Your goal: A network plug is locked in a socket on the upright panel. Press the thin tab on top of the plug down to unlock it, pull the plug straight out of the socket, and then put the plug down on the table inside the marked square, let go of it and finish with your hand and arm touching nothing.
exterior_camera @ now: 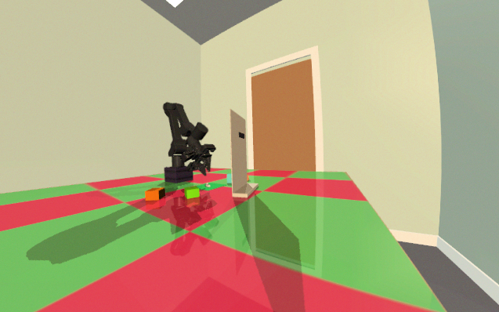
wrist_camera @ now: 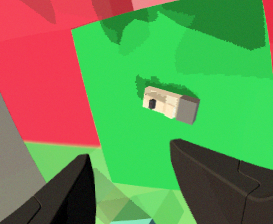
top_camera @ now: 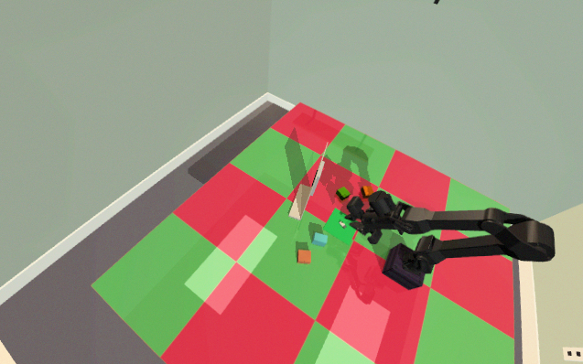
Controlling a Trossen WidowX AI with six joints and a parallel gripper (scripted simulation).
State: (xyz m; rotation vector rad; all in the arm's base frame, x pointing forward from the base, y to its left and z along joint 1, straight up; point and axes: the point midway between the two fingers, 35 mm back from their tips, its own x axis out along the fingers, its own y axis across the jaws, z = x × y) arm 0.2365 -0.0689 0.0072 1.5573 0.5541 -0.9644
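The network plug is 50 mm below my gripper tip and 10 mm to the right of it. From my gripper tip the other things lie so: green square 60 mm below; beige panel 180 mm ahead, 80 mm above, 20 mm to the right; lime cube 150 mm to the right, 40 mm below, 40 mm ahead.
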